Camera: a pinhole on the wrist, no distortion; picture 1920 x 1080 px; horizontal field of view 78.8 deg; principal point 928.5 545.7 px. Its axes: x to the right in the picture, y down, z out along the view. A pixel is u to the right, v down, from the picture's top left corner.
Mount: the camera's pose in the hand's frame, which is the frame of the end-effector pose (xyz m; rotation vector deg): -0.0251 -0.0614 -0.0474 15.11 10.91 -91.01
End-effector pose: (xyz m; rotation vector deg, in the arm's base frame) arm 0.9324 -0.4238 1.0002 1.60 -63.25 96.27
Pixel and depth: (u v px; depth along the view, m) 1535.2 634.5 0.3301
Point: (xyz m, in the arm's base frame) 1.0805 -0.5877 1.3210
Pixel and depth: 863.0 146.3 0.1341
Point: 0.9958 -0.5360 1.0649
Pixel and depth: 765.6 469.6 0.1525
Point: 0.9646 -0.5251 1.0918
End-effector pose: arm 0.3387 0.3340 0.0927 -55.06 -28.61 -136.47
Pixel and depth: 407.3 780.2 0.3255
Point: 0.4750 0.4953 0.3197
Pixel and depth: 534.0 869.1 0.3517
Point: 0.4466 0.5222 0.3494
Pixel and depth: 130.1 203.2 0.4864
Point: 0.7925 0.5525 0.3226
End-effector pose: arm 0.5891 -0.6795 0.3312 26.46 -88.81 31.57
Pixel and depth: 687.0 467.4 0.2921
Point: 0.4446 -0.8996 0.2742
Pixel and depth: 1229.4 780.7 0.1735
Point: 0.5957 -0.8675 0.3392
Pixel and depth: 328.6 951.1 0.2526
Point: 0.4054 -0.8280 0.3800
